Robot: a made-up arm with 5 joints.
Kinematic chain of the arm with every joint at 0, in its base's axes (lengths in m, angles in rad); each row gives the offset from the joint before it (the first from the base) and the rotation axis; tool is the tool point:
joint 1: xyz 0 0 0.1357 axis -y
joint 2: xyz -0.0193 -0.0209 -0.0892 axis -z
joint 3: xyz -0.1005 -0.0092 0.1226 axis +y
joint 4: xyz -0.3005 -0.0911 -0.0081 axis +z
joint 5: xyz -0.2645 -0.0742 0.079 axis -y
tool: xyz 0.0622 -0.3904 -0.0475
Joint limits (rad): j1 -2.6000..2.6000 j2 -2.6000..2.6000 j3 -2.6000..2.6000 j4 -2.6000..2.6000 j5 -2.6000..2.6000
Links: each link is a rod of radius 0.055 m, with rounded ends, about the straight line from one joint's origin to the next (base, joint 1, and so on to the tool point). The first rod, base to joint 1, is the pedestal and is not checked.
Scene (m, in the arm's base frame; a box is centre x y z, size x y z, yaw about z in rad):
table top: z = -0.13
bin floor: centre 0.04 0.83 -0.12 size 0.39 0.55 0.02 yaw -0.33
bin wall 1: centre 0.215 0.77 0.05 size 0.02 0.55 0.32 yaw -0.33
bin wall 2: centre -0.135 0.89 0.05 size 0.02 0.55 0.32 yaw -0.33
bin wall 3: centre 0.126 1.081 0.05 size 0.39 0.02 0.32 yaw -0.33
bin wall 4: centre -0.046 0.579 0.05 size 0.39 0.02 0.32 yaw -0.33
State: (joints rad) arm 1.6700 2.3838 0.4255 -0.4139 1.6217
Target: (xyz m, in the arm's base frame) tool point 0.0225 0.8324 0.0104
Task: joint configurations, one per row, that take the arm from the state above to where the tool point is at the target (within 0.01 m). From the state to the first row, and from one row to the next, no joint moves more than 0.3 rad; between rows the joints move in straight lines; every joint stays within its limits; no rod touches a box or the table.
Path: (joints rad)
1: 1.7142 2.3961 0.1614 -0.3682 1.5759
2: 1.7583 2.4085 -0.1027 -0.3224 1.5301
3: 1.8025 2.4208 -0.3669 -0.2767 1.4844
4: 1.8180 2.1315 -0.2717 -0.0864 1.4694

